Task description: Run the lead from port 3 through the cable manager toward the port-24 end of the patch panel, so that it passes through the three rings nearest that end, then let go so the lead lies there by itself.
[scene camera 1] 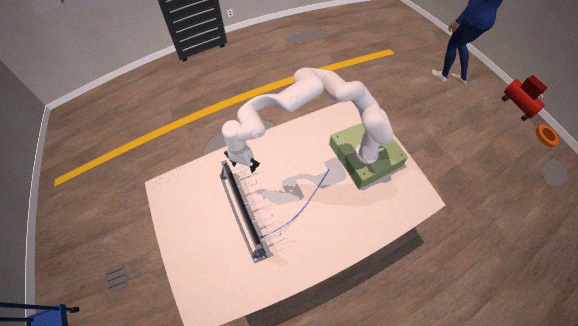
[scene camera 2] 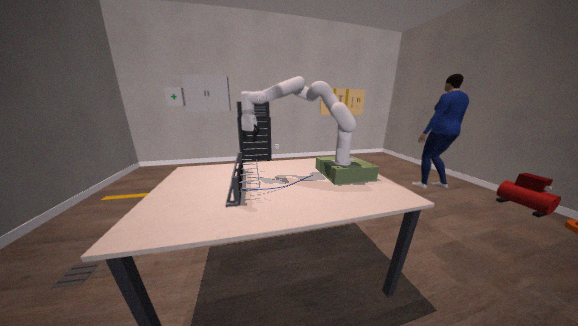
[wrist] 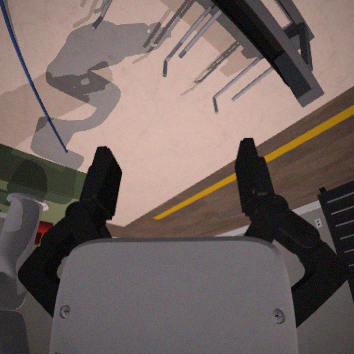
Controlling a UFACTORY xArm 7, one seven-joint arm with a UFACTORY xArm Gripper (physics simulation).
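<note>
The grey and black patch panel (scene camera 1: 243, 202) (scene camera 2: 235, 184) (wrist: 252, 36) stands on the table, with thin wire rings (wrist: 215, 105) along its robot-facing side. The blue lead (scene camera 1: 300, 213) (scene camera 2: 287, 186) (wrist: 48, 118) leaves the panel near its front end, the port-3 side, and curves across the table toward the robot base. Its free end is near the base, outside the rings near the far end. My gripper (scene camera 1: 242, 162) (scene camera 2: 256, 131) (wrist: 174, 154) is open and empty, above the far end of the panel, well away from the lead. Fine ring detail is blurred in the scene views.
The green base block (scene camera 1: 383, 170) (scene camera 2: 352, 173) (wrist: 70, 186) carries the arm at the right part of the table (scene camera 1: 200, 280) (scene camera 2: 165, 225). A dark drawer cabinet (scene camera 1: 195, 25) stands beyond the table. A person (scene camera 1: 465, 37) (scene camera 2: 447, 120) stands on the floor at the right.
</note>
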